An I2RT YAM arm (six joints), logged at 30 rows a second.
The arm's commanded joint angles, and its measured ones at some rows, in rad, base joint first. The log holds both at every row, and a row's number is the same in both.
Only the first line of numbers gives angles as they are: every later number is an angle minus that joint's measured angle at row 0.
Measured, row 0:
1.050, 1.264, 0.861, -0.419, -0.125, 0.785
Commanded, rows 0 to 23:
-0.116, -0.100, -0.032, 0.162, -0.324, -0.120
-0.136, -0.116, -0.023, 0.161, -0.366, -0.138
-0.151, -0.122, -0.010, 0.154, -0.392, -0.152
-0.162, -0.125, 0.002, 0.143, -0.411, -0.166
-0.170, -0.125, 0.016, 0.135, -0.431, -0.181
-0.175, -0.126, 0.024, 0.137, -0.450, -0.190
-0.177, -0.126, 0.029, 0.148, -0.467, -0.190
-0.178, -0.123, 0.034, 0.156, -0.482, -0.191
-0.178, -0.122, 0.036, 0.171, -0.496, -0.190
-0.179, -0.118, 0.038, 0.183, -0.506, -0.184
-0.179, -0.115, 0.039, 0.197, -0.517, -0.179
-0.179, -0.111, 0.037, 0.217, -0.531, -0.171
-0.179, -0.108, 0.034, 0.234, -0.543, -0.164
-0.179, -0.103, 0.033, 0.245, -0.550, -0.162
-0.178, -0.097, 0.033, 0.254, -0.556, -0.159
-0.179, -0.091, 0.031, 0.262, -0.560, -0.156
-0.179, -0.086, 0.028, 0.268, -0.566, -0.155
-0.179, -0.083, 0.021, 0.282, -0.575, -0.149
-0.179, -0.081, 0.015, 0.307, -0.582, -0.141
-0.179, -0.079, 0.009, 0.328, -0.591, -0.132
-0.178, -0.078, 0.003, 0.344, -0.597, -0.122
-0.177, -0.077, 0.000, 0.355, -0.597, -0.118
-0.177, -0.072, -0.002, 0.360, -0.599, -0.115
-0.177, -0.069, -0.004, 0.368, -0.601, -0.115
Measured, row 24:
-0.173, -0.080, 0.008, 0.264, -0.560, -0.136
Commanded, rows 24 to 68:
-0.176, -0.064, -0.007, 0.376, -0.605, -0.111
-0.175, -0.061, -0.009, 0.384, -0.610, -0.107
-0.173, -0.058, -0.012, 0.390, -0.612, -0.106
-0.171, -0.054, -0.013, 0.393, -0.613, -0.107
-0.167, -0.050, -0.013, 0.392, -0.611, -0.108
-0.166, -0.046, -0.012, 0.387, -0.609, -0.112
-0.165, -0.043, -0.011, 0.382, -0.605, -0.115
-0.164, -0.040, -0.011, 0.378, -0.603, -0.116
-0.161, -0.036, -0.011, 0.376, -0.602, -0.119
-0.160, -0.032, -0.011, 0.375, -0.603, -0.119
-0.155, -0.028, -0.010, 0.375, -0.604, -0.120
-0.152, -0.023, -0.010, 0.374, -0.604, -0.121
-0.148, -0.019, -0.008, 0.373, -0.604, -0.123
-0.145, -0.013, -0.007, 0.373, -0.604, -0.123
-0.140, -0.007, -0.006, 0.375, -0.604, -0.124
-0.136, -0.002, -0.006, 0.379, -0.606, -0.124
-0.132, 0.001, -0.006, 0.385, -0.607, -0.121
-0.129, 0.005, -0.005, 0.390, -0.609, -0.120
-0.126, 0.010, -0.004, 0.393, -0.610, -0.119
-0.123, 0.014, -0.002, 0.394, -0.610, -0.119
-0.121, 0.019, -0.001, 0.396, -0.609, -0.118
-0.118, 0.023, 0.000, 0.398, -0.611, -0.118
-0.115, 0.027, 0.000, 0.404, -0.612, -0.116
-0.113, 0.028, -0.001, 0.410, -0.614, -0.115
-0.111, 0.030, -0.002, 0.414, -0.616, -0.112
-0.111, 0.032, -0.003, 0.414, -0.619, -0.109
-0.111, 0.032, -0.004, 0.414, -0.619, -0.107
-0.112, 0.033, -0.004, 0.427, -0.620, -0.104
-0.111, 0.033, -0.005, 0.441, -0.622, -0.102
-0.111, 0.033, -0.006, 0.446, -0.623, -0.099
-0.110, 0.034, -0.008, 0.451, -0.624, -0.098
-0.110, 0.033, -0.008, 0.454, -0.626, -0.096
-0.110, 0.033, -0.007, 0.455, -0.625, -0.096
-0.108, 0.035, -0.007, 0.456, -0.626, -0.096
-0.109, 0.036, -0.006, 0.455, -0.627, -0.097
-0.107, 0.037, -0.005, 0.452, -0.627, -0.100
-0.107, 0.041, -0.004, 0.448, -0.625, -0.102
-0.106, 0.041, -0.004, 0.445, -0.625, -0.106
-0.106, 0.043, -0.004, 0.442, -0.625, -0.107
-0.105, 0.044, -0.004, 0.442, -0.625, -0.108
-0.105, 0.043, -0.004, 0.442, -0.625, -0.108
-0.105, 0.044, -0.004, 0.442, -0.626, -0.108
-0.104, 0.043, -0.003, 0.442, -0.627, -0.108
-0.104, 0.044, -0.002, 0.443, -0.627, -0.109
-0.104, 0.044, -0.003, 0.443, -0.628, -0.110
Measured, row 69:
-0.114, 0.042, 0.000, 0.407, -0.613, -0.100
